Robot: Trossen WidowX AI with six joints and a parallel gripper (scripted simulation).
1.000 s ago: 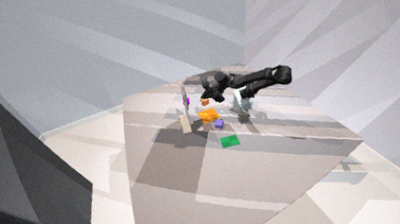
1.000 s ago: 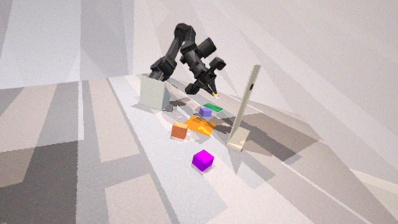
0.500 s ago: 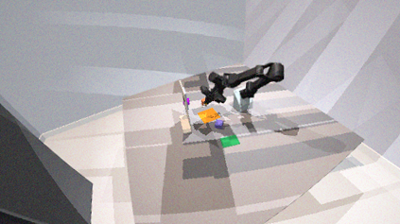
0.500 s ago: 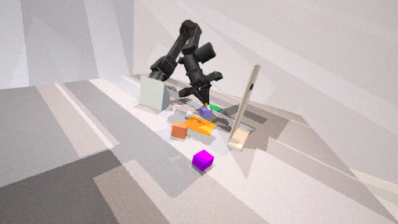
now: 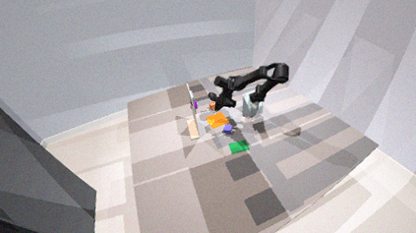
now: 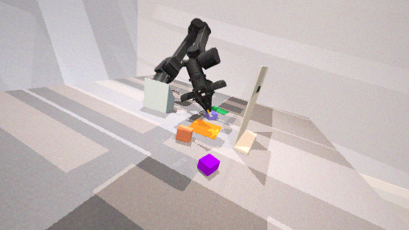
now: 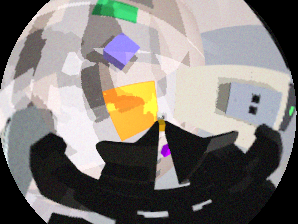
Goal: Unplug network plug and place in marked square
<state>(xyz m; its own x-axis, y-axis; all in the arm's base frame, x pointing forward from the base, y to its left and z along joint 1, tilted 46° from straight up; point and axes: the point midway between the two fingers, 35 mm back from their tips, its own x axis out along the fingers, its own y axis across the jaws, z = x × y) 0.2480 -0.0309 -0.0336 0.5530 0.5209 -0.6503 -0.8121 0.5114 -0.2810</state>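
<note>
Right now the flat orange square is 80 mm below my gripper tip. The rest, counted from my gripper tip: network plug: 10 mm ahead; then violet cube: 10 mm behind, 130 mm to the left, 60 mm below; then orange cube: 50 mm behind, 120 mm to the right, 60 mm below.
</note>
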